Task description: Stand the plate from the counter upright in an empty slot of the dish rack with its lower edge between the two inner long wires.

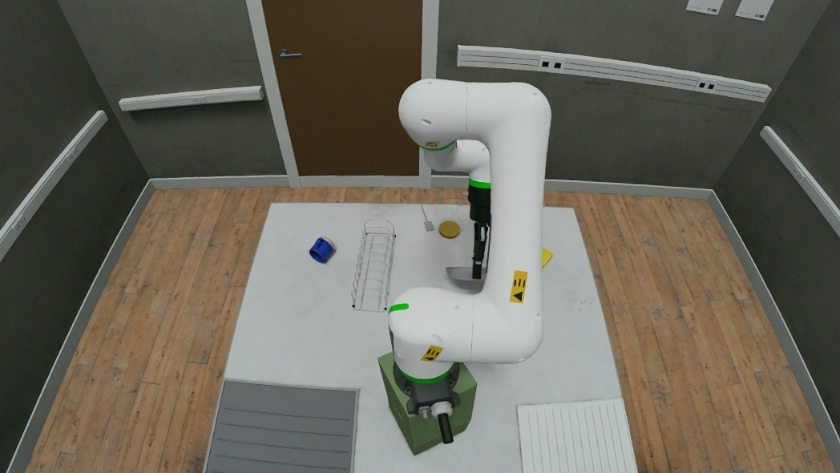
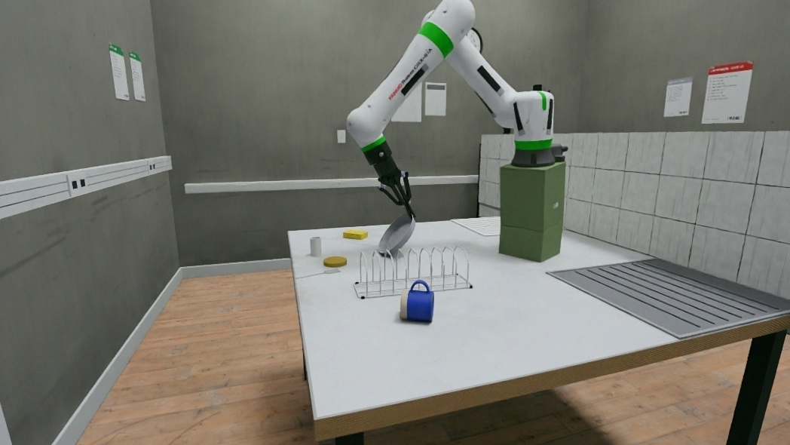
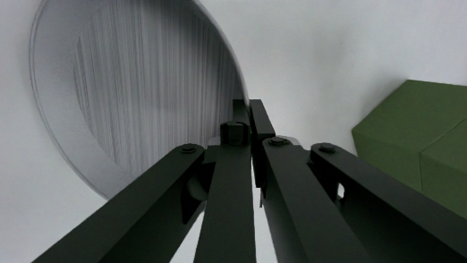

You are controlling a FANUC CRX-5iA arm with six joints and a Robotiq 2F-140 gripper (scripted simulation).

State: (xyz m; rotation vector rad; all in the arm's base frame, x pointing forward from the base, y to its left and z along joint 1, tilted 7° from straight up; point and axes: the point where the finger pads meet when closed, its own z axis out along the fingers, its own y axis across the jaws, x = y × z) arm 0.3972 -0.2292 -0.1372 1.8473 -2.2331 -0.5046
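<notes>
The grey plate lies 40 mm ahead of my hand, 10 mm to the right of it and 90 mm below it. Round my hand: yellow disc 300 mm ahead, 10 mm to the left, 150 mm below; white cup 330 mm ahead, 120 mm to the right, 150 mm below; white ribbed mat 670 mm behind, 190 mm to the right, 160 mm below.
</notes>
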